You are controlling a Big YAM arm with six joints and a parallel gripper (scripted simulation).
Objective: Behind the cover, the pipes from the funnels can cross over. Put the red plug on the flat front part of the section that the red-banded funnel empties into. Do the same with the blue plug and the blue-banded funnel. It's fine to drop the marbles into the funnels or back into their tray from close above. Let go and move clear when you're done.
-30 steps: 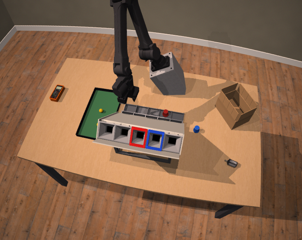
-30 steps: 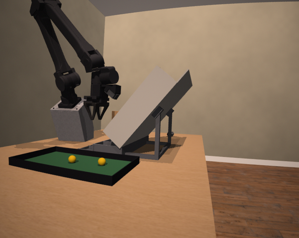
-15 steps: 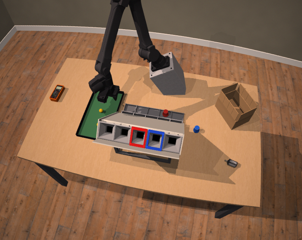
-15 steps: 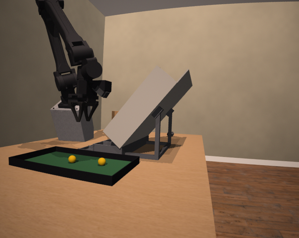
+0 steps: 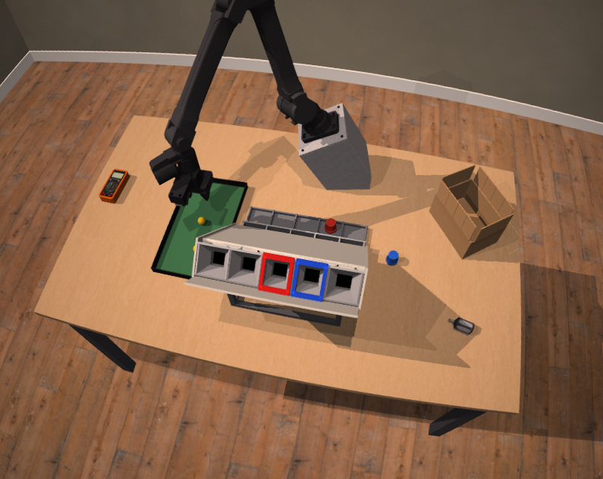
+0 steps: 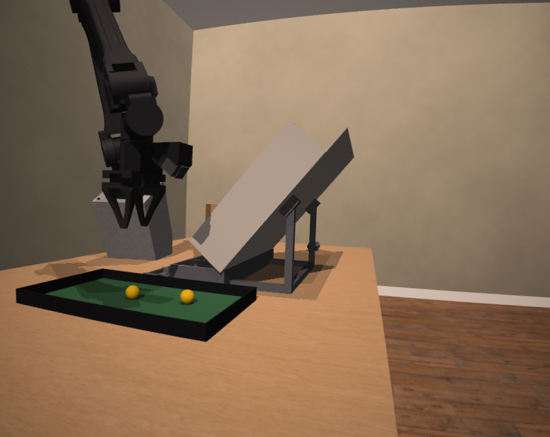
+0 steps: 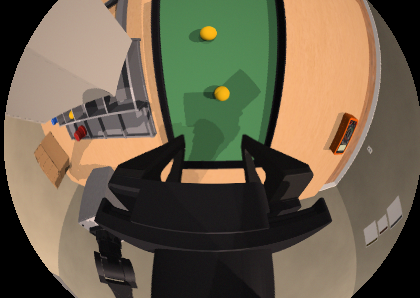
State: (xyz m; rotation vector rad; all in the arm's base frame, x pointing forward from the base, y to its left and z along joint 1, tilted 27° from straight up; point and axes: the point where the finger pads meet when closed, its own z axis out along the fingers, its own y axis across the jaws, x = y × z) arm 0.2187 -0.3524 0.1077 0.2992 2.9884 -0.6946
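Now: hand 20 mm short of the green marble tray, 20 mm to the left of it and 140 mm above it. From my hand the other things lie so: multimeter: 140 mm behind, 370 mm to the right, 130 mm below; then sloped cover: 200 mm ahead, 290 mm to the left, 60 mm above; then dark object: 350 mm ahead, 780 mm to the left, 130 mm below.
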